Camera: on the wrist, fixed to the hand. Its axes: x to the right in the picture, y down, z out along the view.
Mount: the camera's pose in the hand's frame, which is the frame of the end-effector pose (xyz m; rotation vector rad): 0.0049 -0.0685 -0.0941 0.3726 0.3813 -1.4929
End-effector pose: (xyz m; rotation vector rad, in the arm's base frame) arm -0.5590 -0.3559 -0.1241 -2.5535 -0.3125 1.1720
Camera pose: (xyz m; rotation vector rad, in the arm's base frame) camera -0.4884 -0.3087 -0.0443 -1.4114 -1.3704 0.1130
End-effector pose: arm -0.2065 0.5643 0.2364 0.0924 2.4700 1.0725
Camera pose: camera -0.2430 0.4538 0.2425 -1.6423 2.0422 -0.0547
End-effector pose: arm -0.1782 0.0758 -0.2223 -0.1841 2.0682 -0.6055
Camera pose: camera -0.2663 0.0473 -0.1516 -1.5326 1.7895 -1.9793
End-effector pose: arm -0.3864 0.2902 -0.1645 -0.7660 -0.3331 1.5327
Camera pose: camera -0.2734 0.2817 -0.1915 -0.2928 -0.2120 0.0162
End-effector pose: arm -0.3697 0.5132 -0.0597 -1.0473 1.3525 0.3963
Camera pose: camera -0.3723 0.4016 -0.0265 -1.5272 0.5864 -1.1512
